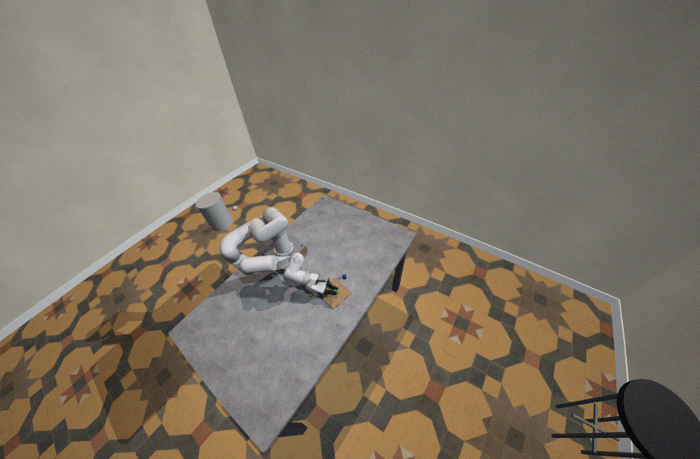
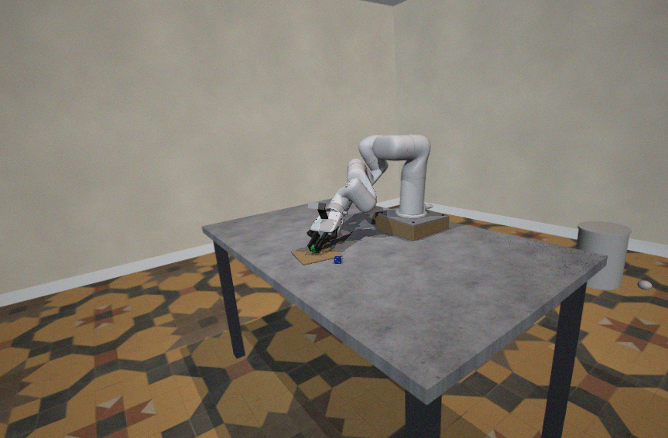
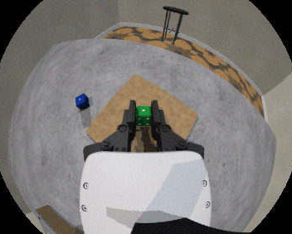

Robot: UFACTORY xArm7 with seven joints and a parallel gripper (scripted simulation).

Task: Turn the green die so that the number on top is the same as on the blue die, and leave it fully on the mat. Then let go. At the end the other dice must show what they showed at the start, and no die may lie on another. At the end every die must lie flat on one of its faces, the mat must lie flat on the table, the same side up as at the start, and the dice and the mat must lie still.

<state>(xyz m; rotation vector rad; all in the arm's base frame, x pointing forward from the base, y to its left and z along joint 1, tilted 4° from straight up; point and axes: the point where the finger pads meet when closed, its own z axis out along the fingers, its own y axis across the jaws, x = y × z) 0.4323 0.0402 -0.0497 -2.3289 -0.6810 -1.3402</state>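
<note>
The tan mat lies 3 cm below my hand. From my hand the other things lie so: green die (1 cm ahead, 1 cm below); then yellow die (8 cm behind, 10 cm to the right, 3 cm below); then blue die (3 cm behind, 11 cm to the left, 3 cm below).
</note>
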